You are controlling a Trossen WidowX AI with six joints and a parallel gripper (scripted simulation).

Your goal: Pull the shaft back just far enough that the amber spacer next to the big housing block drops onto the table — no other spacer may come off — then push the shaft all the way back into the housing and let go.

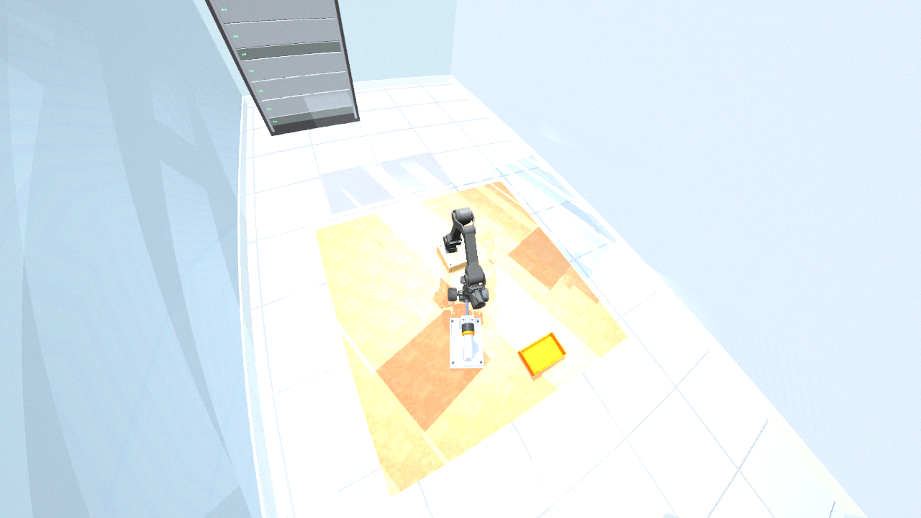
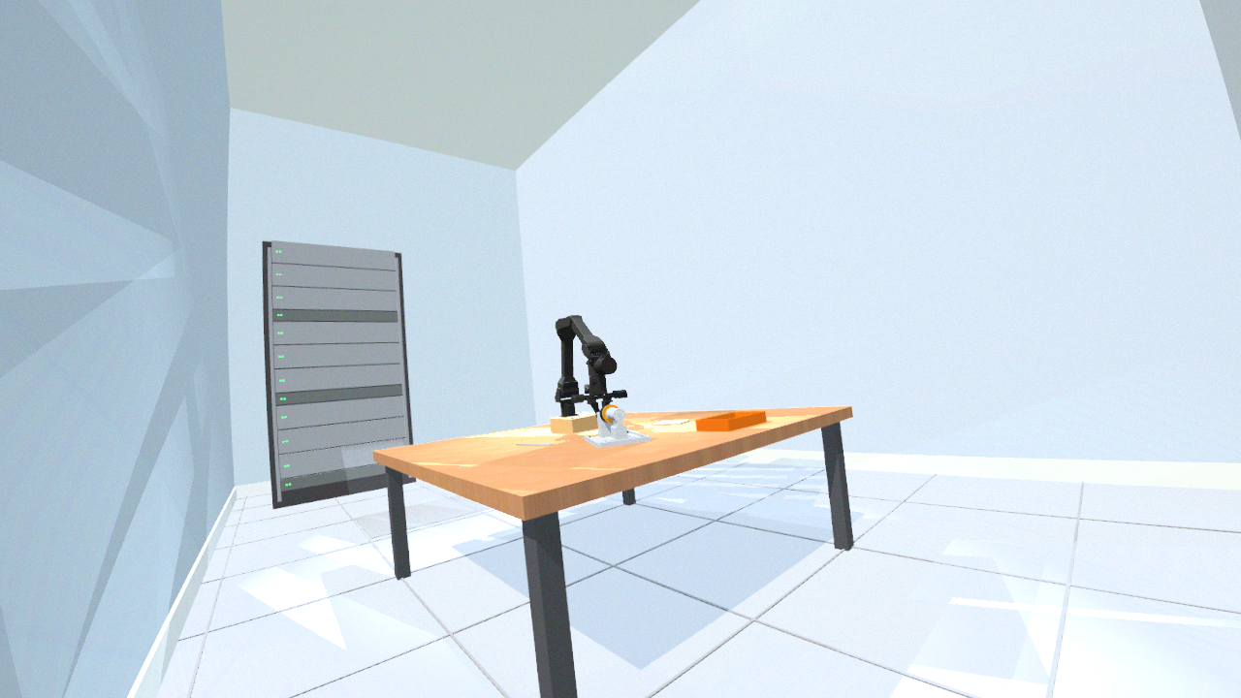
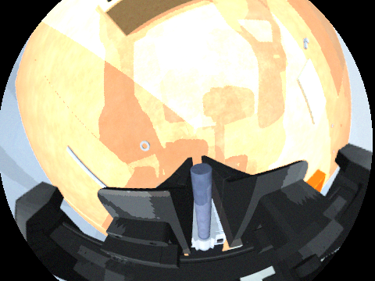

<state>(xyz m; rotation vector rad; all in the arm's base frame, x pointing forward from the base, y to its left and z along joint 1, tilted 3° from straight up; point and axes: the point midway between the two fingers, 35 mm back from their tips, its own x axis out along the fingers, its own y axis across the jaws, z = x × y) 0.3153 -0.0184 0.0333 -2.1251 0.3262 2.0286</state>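
Right now my gripper tip is 8 cm short of the grey-blue shaft, 3 cm below it and 2 cm to the left of it. From my gripper tip the other things lie so: amber spacer 16 cm ahead, 5 cm to the right, 3 cm above; orange tray 34 cm ahead, 28 cm to the left, 4 cm below; white fixture 18 cm ahead, 5 cm to the right.
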